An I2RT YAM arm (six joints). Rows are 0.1 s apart.
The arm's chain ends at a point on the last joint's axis. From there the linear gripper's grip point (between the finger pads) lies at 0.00 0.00 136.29 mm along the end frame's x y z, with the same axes.
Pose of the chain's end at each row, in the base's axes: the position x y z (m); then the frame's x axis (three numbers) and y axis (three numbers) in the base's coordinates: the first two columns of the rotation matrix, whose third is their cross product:
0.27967 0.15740 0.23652 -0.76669 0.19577 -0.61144 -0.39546 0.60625 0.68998
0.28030 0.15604 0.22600 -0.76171 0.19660 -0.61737 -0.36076 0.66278 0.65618
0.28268 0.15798 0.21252 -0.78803 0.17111 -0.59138 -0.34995 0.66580 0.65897
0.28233 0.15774 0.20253 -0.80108 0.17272 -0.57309 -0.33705 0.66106 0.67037
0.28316 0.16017 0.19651 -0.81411 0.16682 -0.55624 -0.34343 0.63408 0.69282
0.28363 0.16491 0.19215 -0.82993 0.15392 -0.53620 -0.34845 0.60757 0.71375
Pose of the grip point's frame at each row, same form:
0.34860 0.26245 0.18372 -0.76669 0.19577 -0.61144 -0.39546 0.60625 0.68998
0.35365 0.25452 0.16686 -0.76171 0.19660 -0.61737 -0.36076 0.66278 0.65618
0.35171 0.25696 0.14917 -0.78803 0.17111 -0.59138 -0.34995 0.66580 0.65897
0.34974 0.25726 0.13829 -0.80108 0.17272 -0.57309 -0.33705 0.66106 0.67037
0.34698 0.26308 0.13396 -0.81411 0.16682 -0.55624 -0.34343 0.63408 0.69282
0.34300 0.27111 0.13074 -0.82993 0.15392 -0.53620 -0.34845 0.60757 0.71375

